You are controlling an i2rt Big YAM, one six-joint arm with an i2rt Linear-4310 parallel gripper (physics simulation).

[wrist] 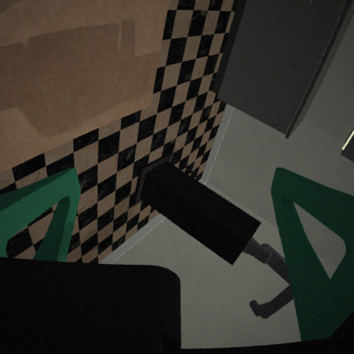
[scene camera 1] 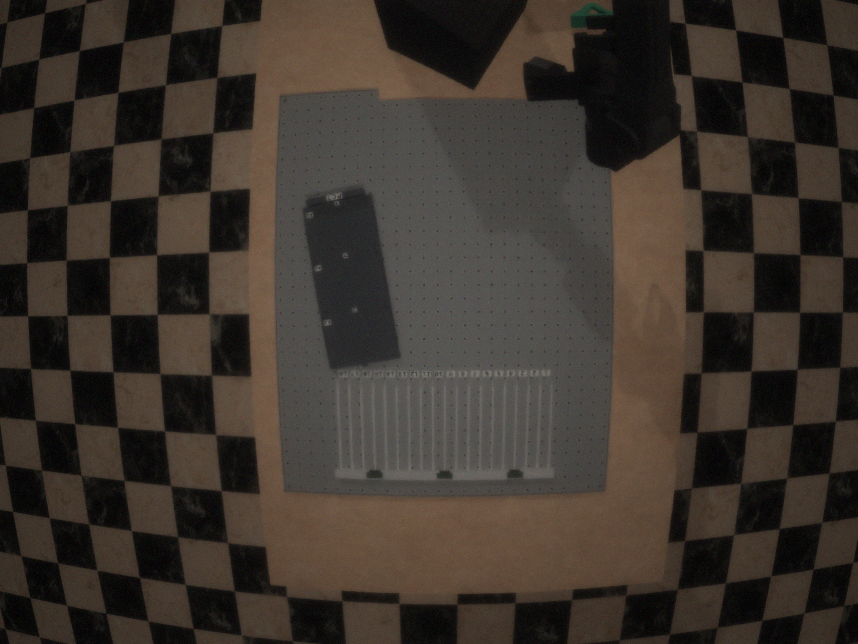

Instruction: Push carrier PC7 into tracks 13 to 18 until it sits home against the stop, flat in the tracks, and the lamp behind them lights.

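Frame: origin at the arm's base, x back, y right, z up, level; metres.
Seen in the pictures: gripper, between the fingertips: (scene camera 1: 594, 30).
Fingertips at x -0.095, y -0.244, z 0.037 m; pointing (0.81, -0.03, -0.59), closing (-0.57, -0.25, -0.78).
Note:
A point is followed by its place in that frame.
Carrier PC7 (scene camera 1: 352, 284) @[x -0.519, y 0.122, z -0.284 m], a long dark slab with small pale marks and a label at its far end, lies on the grey pegboard (scene camera 1: 450, 277) @[x -0.491, y -0.057, z -0.294 m] in the scene view. It is turned slightly from the track direction. Its near end is close to the number strip at the left end of the white tracks (scene camera 1: 385, 424) @[x -0.777, y 0.040, z -0.290 m], outside the channels. The white stop bar (scene camera 1: 408, 475) @[x -0.872, y -0.012, z -0.278 m] crosses the tracks' near end. The lamp (scene camera 1: 374, 474) @[x -0.876, y 0.053, z -0.272 m] behind the left tracks looks dark. My gripper (scene camera 1: 590, 15) @[x -0.095, y -0.244, z 0.037 m] (wrist: 175, 178) is open and empty, at the scene view's top right, far from the carrier. The carrier does not show in the wrist view.
The black arm (scene camera 1: 627, 90) @[x -0.255, y -0.242, z 0.243 m] reaches over the board's far right corner. A large black body (scene camera 1: 450, 34) @[x -0.096, y -0.027, z -0.050 m] stands at the top middle. Two more dark lamps (scene camera 1: 444, 474) @[x -0.861, y -0.080, z -0.273 m] (scene camera 1: 514, 474) @[x -0.851, y -0.214, z -0.272 m] sit on the stop bar. The wrist view shows a black box (wrist: 200, 210) and a grey cabinet (wrist: 280, 60).

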